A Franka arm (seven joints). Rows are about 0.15 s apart.
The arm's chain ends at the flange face. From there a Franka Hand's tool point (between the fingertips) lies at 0.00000 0.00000 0.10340 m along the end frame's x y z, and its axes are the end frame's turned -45 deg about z.
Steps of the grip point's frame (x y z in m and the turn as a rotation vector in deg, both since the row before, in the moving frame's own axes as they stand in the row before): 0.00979 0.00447 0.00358 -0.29 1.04 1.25; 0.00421 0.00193 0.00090 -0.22 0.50 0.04; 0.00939 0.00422 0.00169 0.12 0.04 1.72; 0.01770 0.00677 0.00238 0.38 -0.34 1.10; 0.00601 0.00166 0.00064 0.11 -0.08 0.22; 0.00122 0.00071 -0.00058 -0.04 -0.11 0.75; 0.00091 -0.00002 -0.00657 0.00 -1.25 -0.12; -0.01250 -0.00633 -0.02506 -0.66 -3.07 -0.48
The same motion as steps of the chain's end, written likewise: 0.00838 -0.00282 0.00360 0.53 0.94 1.25; 0.00342 -0.00126 0.00090 0.20 0.51 0.04; 0.00972 -0.00345 0.00169 0.11 -0.06 1.72; 0.01822 -0.00767 0.00238 0.03 -0.51 1.10; 0.00567 -0.00304 0.00064 0.02 -0.13 0.22; 0.00146 -0.00055 -0.00058 -0.11 -0.05 0.75; 0.00222 -0.00225 -0.00655 -0.88 -0.88 -0.12; -0.01026 -0.00041 -0.02490 -2.64 -1.70 -0.48
